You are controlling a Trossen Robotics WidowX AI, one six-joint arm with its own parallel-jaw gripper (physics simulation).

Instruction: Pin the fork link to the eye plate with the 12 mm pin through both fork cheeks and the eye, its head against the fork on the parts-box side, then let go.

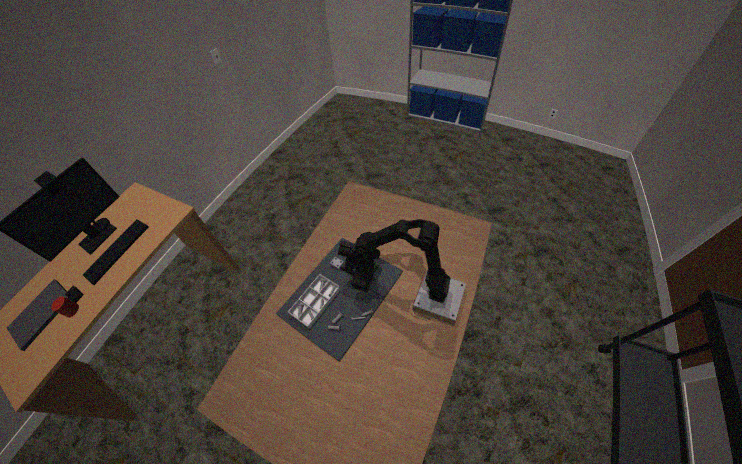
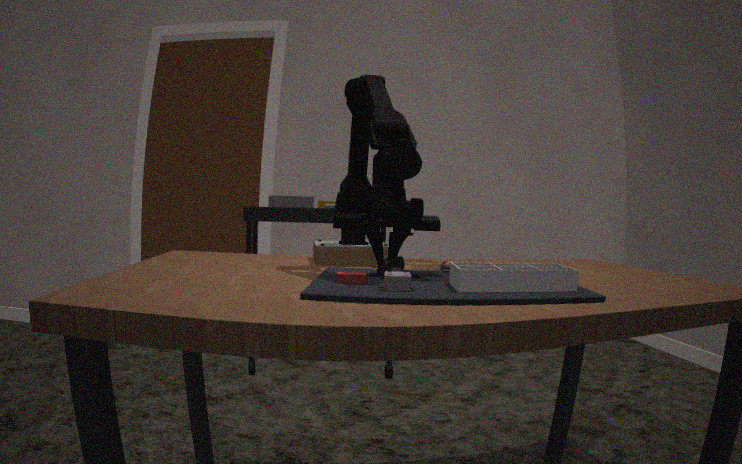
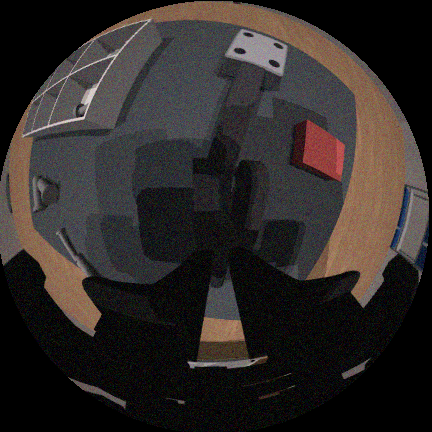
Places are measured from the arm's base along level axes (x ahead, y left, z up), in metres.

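Pixels of known places: gripper, between the fingertips: (image 1: 367, 277) (image 2: 385, 270) (image 3: 219, 245); arm's base, origin of its link: (image 1: 438, 294) (image 2: 353, 243) (image 3: 208, 368).
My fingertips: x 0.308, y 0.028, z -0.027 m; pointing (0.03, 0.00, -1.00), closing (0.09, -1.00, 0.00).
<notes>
Ahead of a thing's pixels: the offset from my fingertips to its top centre. "*": to the spot under its first point. Level surfaces: height alone.
The eye plate @[dx +0.152, dy -0.008, dz +0.014 m] (image 1: 337, 262) (image 2: 397, 276) (image 3: 258, 50), pale with four dark holes, sits on the mat near its edge. My gripper (image 2: 387, 265) (image 3: 219, 245) is low over the mat beside it, shut on what looks like the fork link (image 3: 232, 115), a dark bar in deep shadow that runs from the plate to my fingertips. The eye and fork cheeks cannot be made out. A stepped pin @[* dx -0.053, dy +0.167, dz +0.000 m] (image 1: 361, 315) (image 3: 75, 252) and two short cylinders @[dx +0.031, dy +0.218, dz +0.016 m] (image 1: 336, 317) (image 3: 48, 192) lie on the mat; which is the 12 mm pin I cannot tell.
The divided parts box @[dx +0.152, dy +0.192, dz +0.025 m] (image 1: 313, 322) (image 2: 511, 280) (image 3: 137, 75) stands on the dark mat @[dz -0.010 m] (image 1: 341, 344) with a cylindrical part @[dx +0.107, dy +0.121, dz +0.011 m] (image 3: 81, 109) in one compartment. A red block @[dx +0.084, dy -0.071, dz +0.005 m] (image 2: 351, 277) (image 3: 322, 152) lies on the opposite side of the plate from the box.
</notes>
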